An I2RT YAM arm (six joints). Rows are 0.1 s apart.
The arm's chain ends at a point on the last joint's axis. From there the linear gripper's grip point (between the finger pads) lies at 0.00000 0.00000 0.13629 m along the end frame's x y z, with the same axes.
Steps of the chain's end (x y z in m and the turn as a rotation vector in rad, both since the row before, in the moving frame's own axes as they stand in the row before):
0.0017, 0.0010, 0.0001, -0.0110, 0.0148, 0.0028
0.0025, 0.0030, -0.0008, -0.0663, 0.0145, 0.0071
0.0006, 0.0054, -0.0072, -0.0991, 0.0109, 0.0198
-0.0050, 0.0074, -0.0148, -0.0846, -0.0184, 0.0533
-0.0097, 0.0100, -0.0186, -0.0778, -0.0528, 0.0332
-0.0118, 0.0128, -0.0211, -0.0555, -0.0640, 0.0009
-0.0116, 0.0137, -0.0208, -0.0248, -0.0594, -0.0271
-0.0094, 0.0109, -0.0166, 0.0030, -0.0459, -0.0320
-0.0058, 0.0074, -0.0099, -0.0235, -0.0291, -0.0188
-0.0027, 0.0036, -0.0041, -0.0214, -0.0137, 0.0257
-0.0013, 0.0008, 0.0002, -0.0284, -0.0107, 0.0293
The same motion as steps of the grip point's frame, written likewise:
0.0037, 0.0025, 0.0001, -0.0110, 0.0148, 0.0028
0.0044, 0.0120, -0.0011, -0.0663, 0.0145, 0.0071
0.0019, 0.0189, -0.0079, -0.0991, 0.0109, 0.0198
-0.0078, 0.0188, -0.0153, -0.0846, -0.0184, 0.0533
-0.0171, 0.0205, -0.0192, -0.0778, -0.0528, 0.0332
-0.0205, 0.0204, -0.0216, -0.0555, -0.0640, 0.0009
-0.0196, 0.0172, -0.0211, -0.0248, -0.0594, -0.0271
-0.0157, 0.0106, -0.0167, 0.0030, -0.0459, -0.0320
-0.0097, 0.0106, -0.0100, -0.0235, -0.0291, -0.0188
-0.0046, 0.0065, -0.0041, -0.0214, -0.0137, 0.0257
-0.0028, 0.0046, 0.0001, -0.0284, -0.0107, 0.0293

